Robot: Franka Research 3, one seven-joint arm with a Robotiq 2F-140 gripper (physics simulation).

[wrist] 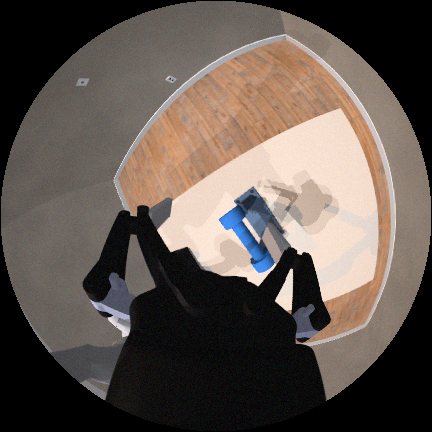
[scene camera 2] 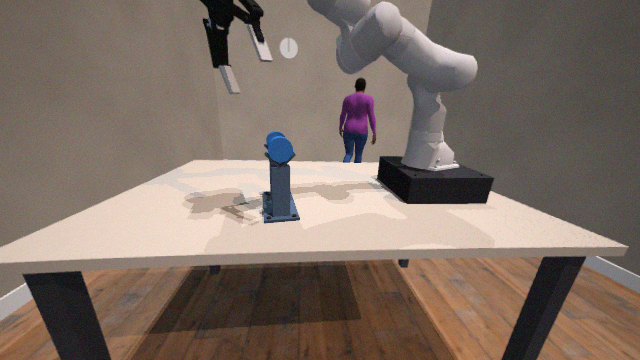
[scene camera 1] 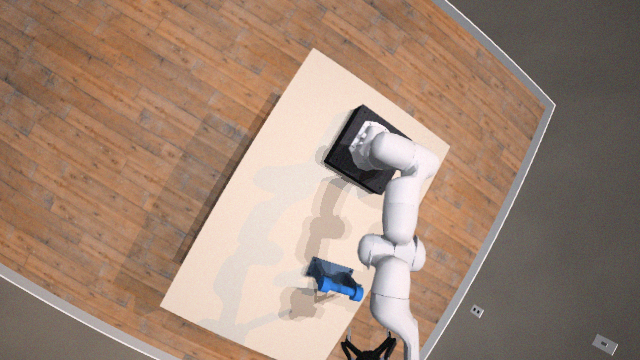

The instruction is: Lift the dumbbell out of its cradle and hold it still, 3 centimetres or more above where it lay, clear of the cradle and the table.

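Observation:
A bright blue dumbbell (scene camera 1: 341, 288) (scene camera 2: 280, 149) (wrist: 246, 239) lies level across the top of its cradle. The cradle (scene camera 1: 330, 268) (scene camera 2: 280, 192) (wrist: 265, 212) is dark grey-blue, with a flat base plate on the table and a tall upright. My gripper (scene camera 1: 369, 334) (scene camera 2: 251, 76) (wrist: 218, 218) is wide open and empty. In scene camera 2 its fingertips hang well above the dumbbell and to the left of it. In scene camera 1 it shows at the bottom edge, apart from the dumbbell. In the wrist view the dumbbell shows between the two fingers, farther off, with the right finger overlapping part of the cradle.
The pale table (scene camera 1: 280, 150) (scene camera 2: 150, 235) (wrist: 330, 150) bears the cradle and the black base block (scene camera 1: 345, 155) (scene camera 2: 445, 187) of the arm. The white arm (scene camera 1: 400, 210) (scene camera 2: 420, 55) reaches over the table's edge. A person in a purple top (scene camera 2: 357, 112) stands behind the table.

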